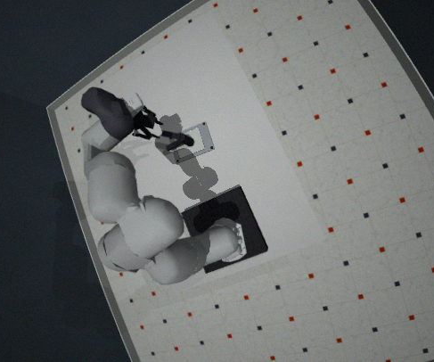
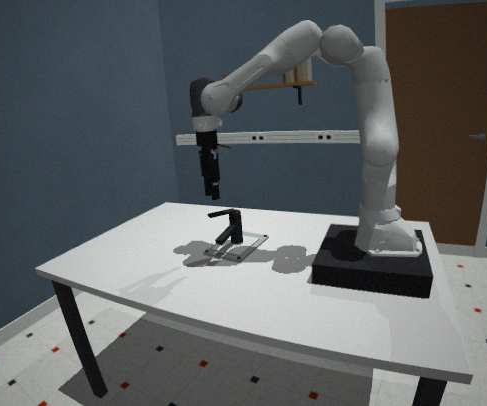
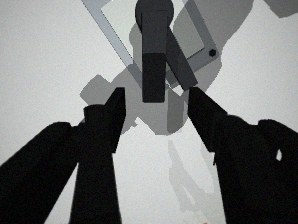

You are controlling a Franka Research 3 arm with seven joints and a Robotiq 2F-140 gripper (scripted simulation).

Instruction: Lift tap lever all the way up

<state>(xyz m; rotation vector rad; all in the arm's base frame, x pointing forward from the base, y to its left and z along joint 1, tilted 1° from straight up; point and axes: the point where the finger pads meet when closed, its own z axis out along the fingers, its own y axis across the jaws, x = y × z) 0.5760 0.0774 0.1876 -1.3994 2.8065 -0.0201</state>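
My gripper is now 20 mm past the lever, 30 mm to the left of it and 100 mm above it.
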